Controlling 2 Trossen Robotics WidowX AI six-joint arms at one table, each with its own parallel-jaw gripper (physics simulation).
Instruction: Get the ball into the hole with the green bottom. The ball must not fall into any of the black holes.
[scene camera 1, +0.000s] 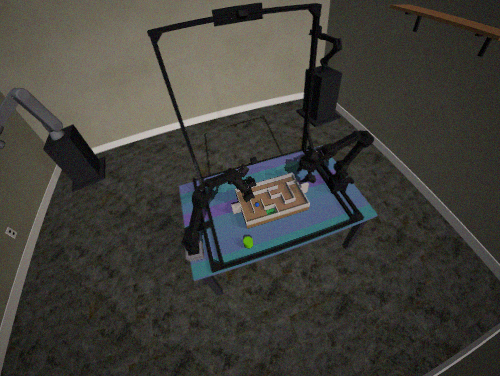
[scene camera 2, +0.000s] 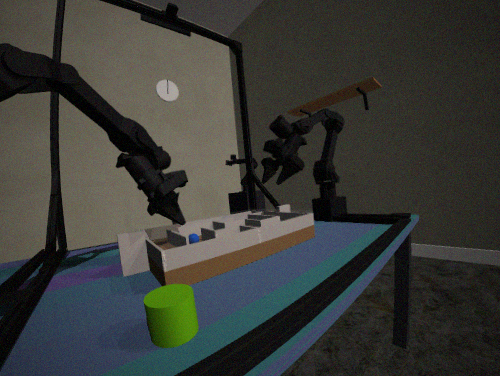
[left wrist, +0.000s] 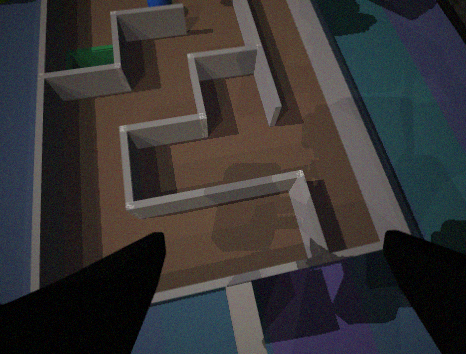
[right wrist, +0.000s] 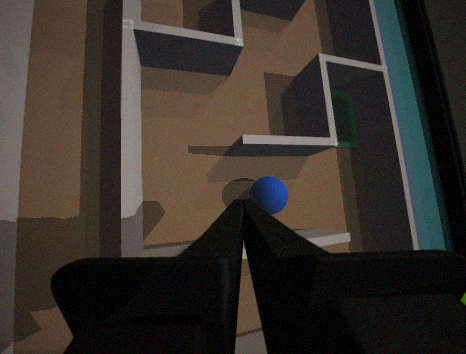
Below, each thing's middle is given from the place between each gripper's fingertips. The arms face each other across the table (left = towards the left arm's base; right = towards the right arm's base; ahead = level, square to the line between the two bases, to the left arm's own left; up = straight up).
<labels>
The wooden maze box (scene camera 2: 202, 248) lies 11 cm to the left of my right hand, 4 cm below it and 3 cm ahead of it. The rest, counted from my right hand: green cylinder (scene camera 2: 171, 314) (24 cm ahead, 16 cm to the right, 6 cm below).
Now: the wooden maze box 2 cm behind my left hand, 20 cm to the right of it and 12 cm below it. The rest, counted from my left hand: green cylinder: 19 cm ahead, 46 cm to the right, 14 cm below.
</labels>
